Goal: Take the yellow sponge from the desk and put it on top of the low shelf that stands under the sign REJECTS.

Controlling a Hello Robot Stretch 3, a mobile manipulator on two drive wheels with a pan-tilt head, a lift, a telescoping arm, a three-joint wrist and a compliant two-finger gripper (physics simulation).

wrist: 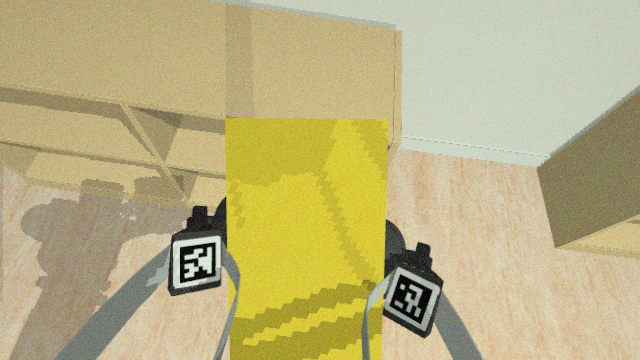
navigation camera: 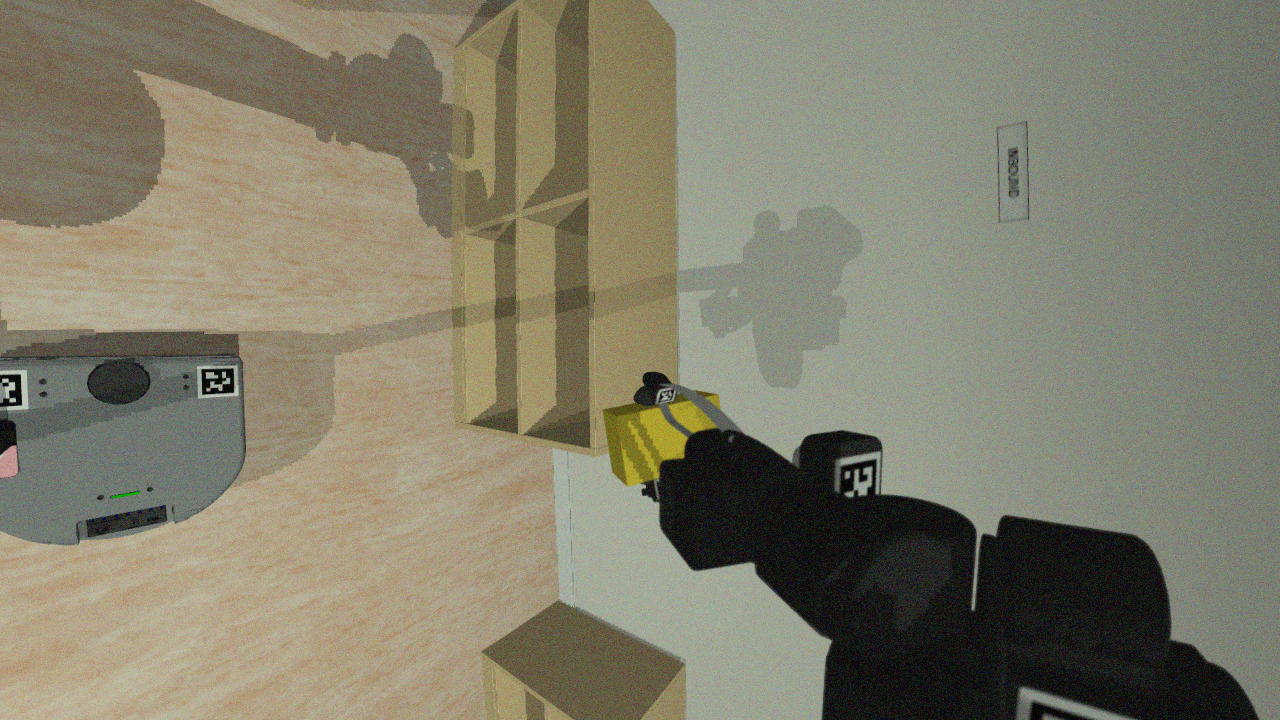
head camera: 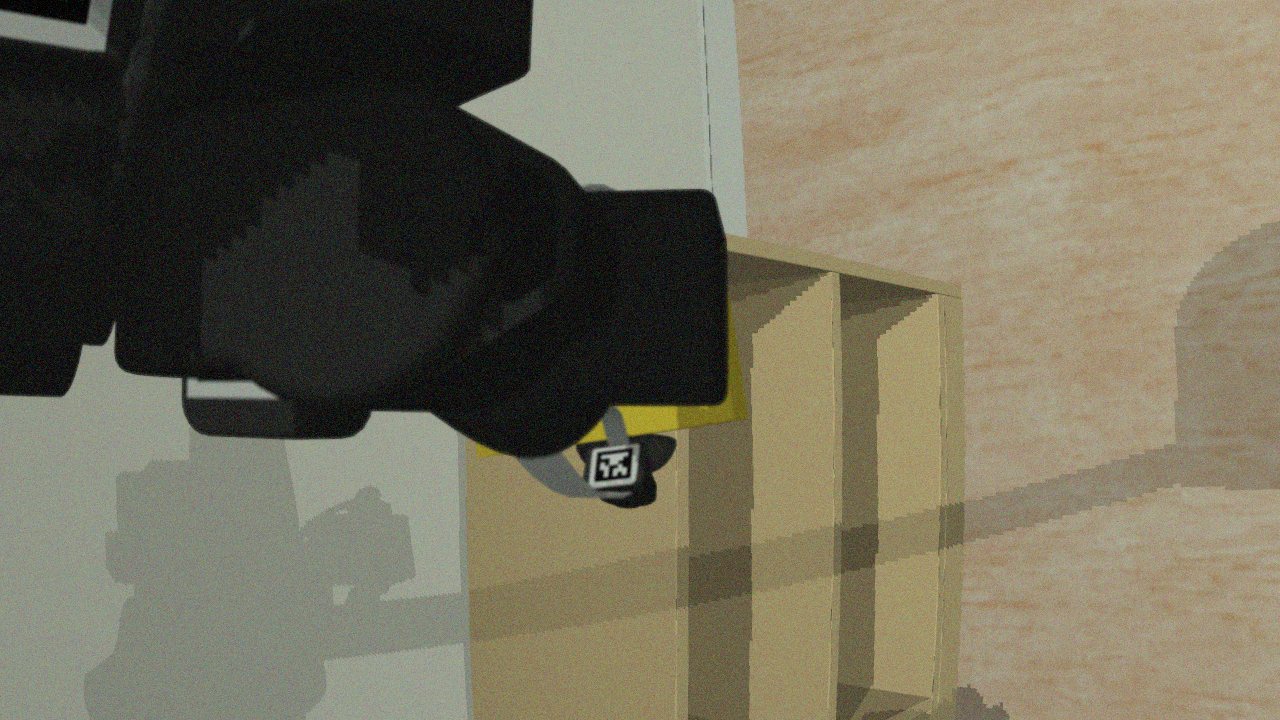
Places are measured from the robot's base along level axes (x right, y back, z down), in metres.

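Pixels of known places: gripper, fingertip midpoint: (wrist: 311, 231) (navigation camera: 647, 430); robot's base, link origin: (navigation camera: 120, 380).
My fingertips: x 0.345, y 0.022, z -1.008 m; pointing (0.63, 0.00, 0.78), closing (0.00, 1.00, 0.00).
Ahead of a thing's pixels: the offset from my fingertips to its top centre. Level surfaces: height alone.
The yellow sponge @[dz -0.076, dx -0.010, dy -0.002 m] (head camera: 657, 419) (navigation camera: 626, 447) (wrist: 305, 210) is held between the two fingertips of my gripper (navigation camera: 655, 438) (wrist: 311, 231), which is shut on it. It hangs in the air near one end of a low wooden shelf @[dz +0.398 m] (head camera: 572, 537) (navigation camera: 631, 179) (wrist: 310, 65); in the wrist view its far edge overlaps the shelf's top. How high it is above that top I cannot tell. My wrist hides much of the sponge in the head view. A sign @[dz -0.418, dx +0.772, dy -0.452 m] (navigation camera: 1013, 170) on the wall above this shelf appears to read INBOUND. The sign REJECTS does not show in these views.
A second wooden shelf unit (navigation camera: 581, 644) (wrist: 590, 200) stands along the same wall, past a gap from the first. My base (navigation camera: 170, 447) is on the wood-patterned floor. The pale wall (navigation camera: 939, 358) (wrist: 500, 65) is close behind the shelves. Shadows of the arm fall on wall and floor.
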